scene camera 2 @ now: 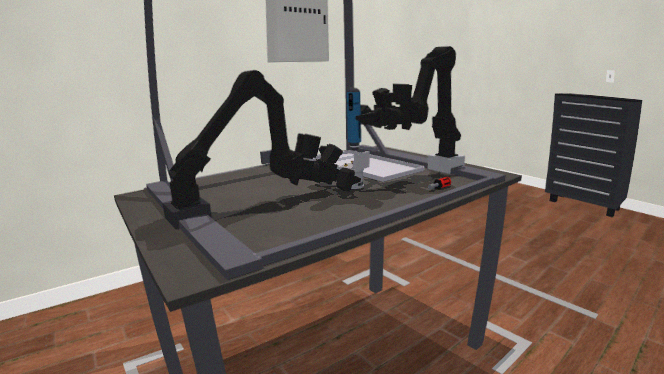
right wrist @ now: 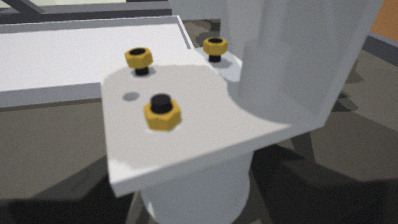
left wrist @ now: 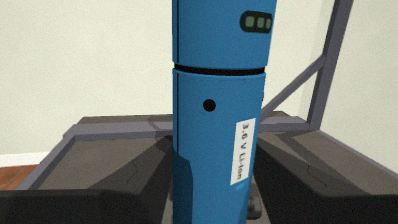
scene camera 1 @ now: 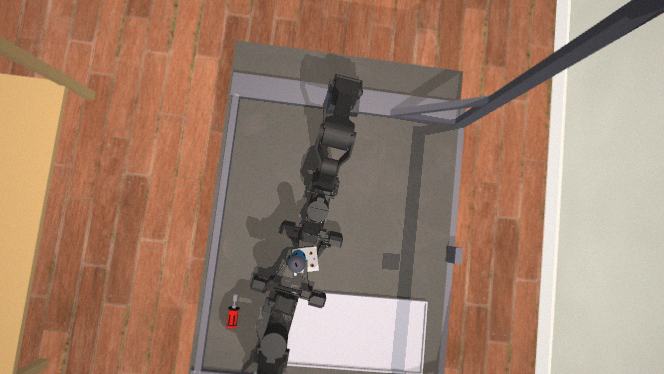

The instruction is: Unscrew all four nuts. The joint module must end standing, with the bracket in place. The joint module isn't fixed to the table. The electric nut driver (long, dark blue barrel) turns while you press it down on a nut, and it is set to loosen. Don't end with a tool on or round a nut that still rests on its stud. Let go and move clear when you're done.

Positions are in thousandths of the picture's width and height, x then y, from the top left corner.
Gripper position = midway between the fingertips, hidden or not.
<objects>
my left gripper: scene camera 2 529,314; left wrist 531,645; scene camera 1 450,689; not seen in the right wrist view (out of frame)
</objects>
